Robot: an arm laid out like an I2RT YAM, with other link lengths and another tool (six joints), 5 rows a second.
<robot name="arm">
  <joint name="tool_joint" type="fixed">
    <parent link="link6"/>
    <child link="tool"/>
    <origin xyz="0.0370 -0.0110 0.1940" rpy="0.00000 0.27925 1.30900"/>
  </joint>
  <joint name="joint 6" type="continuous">
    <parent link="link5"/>
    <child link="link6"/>
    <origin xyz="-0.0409 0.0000 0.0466" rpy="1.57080 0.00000 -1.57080"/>
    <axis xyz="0 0 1"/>
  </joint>
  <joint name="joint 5" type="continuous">
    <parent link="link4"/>
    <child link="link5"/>
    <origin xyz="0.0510 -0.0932 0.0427" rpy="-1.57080 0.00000 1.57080"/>
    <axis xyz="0 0 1"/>
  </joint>
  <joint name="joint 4" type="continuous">
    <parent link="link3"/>
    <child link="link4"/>
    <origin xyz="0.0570 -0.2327 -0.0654"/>
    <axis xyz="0 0 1"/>
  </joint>
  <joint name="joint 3" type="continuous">
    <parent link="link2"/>
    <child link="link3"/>
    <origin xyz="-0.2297 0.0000 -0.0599" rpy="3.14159 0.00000 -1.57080"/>
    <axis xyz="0 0 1"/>
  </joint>
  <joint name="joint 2" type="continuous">
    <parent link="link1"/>
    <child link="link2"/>
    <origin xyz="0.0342 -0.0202 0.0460" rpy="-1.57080 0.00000 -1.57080"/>
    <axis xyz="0 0 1"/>
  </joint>
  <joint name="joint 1" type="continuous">
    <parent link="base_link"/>
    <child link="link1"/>
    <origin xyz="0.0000 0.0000 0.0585" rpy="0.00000 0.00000 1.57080"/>
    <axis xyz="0 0 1"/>
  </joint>
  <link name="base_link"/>
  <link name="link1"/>
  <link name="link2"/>
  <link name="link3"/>
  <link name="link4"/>
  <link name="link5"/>
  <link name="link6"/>
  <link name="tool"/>
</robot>
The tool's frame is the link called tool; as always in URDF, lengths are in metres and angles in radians. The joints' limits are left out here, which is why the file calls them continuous.
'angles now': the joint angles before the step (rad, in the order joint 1, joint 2, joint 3, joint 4, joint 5, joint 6). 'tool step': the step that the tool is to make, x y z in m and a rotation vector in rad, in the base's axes. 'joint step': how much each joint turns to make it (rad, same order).
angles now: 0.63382, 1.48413, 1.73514, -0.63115, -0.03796, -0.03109
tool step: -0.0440, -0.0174, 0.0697, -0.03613, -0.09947, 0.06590
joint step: 0.01263, -0.06919, 0.19645, -0.21223, -0.01941, -0.10146
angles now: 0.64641, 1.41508, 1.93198, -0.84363, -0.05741, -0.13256
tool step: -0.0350, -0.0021, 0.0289, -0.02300, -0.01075, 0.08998
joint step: 0.00123, 0.02058, 0.21146, -0.20118, -0.07584, -0.05262
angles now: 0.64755, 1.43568, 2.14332, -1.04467, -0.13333, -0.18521
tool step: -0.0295, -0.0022, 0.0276, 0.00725, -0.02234, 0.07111
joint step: 0.00058, 0.03163, 0.19480, -0.14599, -0.06428, -0.03045
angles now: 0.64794, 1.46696, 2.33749, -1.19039, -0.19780, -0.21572
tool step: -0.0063, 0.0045, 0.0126, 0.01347, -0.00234, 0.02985
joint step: -0.00010, 0.06867, 0.15247, -0.07389, -0.03137, -0.00042
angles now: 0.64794, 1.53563, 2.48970, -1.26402, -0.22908, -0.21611
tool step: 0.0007, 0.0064, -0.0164, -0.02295, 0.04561, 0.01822
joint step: -0.00025, 0.03114, 0.02210, -0.04054, -0.02047, 0.00272
